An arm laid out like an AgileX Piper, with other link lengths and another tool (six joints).
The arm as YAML. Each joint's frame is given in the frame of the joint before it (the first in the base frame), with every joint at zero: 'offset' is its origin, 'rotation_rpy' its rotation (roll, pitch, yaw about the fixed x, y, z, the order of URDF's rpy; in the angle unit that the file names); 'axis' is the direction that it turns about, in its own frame. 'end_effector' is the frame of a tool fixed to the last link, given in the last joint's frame.
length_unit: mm
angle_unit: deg
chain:
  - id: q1
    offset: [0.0, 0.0, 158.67]
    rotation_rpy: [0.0, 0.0, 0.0]
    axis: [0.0, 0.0, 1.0]
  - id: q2
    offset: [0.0, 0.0, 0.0]
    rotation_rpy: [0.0, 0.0, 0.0]
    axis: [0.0, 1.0, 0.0]
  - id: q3
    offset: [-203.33, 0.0, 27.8]
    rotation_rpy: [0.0, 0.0, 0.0]
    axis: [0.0, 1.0, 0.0]
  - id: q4
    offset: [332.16, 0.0, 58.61]
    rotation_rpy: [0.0, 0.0, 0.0]
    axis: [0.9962, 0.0, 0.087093]
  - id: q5
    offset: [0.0, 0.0, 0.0]
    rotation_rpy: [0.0, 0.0, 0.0]
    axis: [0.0, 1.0, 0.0]
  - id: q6
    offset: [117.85, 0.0, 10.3]
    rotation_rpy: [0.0, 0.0, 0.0]
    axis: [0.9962, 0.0, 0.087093]
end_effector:
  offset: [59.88, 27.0, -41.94]
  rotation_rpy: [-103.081, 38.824, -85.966]
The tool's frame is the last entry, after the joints.
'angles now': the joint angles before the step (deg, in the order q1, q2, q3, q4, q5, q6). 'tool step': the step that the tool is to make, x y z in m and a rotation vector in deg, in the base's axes. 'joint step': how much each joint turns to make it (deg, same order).
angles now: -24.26, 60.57, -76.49, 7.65, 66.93, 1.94
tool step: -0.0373, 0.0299, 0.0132, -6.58, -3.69, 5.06
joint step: 5.22, -12.98, 7.30, -3.65, 0.00, -1.93
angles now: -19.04, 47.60, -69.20, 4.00, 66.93, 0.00
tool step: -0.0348, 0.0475, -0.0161, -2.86, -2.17, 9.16
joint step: 10.37, -14.15, 11.36, -2.56, 0.00, 0.01
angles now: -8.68, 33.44, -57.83, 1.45, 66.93, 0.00
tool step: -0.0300, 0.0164, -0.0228, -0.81, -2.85, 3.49
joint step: 3.81, -13.88, 11.23, -0.58, -0.28, 0.04
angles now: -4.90, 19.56, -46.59, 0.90, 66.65, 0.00
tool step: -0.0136, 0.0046, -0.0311, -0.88, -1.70, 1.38
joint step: 1.90, -11.30, 10.62, -0.93, -1.08, 0.03
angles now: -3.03, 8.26, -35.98, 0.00, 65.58, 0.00
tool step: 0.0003, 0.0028, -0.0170, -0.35, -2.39, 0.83
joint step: 1.36, -6.30, 6.32, -0.66, -2.42, 0.36
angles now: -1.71, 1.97, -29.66, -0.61, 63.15, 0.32
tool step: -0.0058, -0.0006, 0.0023, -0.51, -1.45, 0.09
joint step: 0.07, -2.86, 0.82, -0.23, 0.57, -0.32
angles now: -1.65, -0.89, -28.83, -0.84, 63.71, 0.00
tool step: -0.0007, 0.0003, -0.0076, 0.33, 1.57, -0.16
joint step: 0.00, -0.21, 0.97, 0.01, 0.83, 0.32
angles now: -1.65, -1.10, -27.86, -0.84, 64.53, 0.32
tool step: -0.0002, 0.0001, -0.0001, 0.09, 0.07, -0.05
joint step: 0.01, -0.01, 0.00, 0.00, 0.09, 0.10
